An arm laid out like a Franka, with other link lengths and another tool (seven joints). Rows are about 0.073 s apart.
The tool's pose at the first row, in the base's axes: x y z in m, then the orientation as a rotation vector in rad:
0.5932 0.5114 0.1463 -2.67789 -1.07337 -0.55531
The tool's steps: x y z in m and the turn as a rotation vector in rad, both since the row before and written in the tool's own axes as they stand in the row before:
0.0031 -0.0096 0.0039 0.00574 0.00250 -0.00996
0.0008 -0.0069 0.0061 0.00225 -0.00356 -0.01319
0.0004 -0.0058 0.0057 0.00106 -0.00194 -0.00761
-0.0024 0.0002 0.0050 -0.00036 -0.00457 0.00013
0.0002 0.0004 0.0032 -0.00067 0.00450 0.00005
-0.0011 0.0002 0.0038 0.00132 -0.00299 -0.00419
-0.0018 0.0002 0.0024 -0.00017 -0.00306 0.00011
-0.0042 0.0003 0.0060 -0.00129 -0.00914 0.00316
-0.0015 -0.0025 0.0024 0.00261 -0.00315 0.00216
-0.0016 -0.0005 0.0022 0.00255 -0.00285 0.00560
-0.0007 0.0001 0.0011 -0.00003 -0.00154 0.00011
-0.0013 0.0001 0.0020 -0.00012 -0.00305 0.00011
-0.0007 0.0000 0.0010 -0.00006 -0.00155 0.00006
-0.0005 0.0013 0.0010 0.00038 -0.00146 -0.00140
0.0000 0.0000 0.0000 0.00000 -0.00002 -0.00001
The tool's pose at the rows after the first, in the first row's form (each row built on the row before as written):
0.5896 0.5214 0.1445 -2.66766 -1.08657 -0.55638
0.5869 0.5288 0.1396 -2.66244 -1.10588 -0.55270
0.5845 0.5350 0.1348 -2.65951 -1.11698 -0.55087
0.5844 0.5349 0.1293 -2.66246 -1.11805 -0.54529
0.5856 0.5358 0.1264 -2.66050 -1.11676 -0.55147
0.5860 0.5362 0.1225 -2.65934 -1.12338 -0.54750
0.5856 0.5357 0.1196 -2.66127 -1.12407 -0.54371
0.5846 0.5347 0.1124 -2.66885 -1.12219 -0.53243
0.5824 0.5362 0.1097 -2.66931 -1.11995 -0.52621
0.5815 0.5362 0.1071 -2.67108 -1.11284 -0.51982
0.5814 0.5360 0.1058 -2.67200 -1.11310 -0.51785
0.5811 0.5357 0.1034 -2.67383 -1.11377 -0.51401
0.5809 0.5356 0.1022 -2.67476 -1.11411 -0.51206
0.5817 0.5347 0.1010 -2.67465 -1.11644 -0.51017
0.5817 0.5347 0.1010 -2.67466 -1.11646 -0.51015

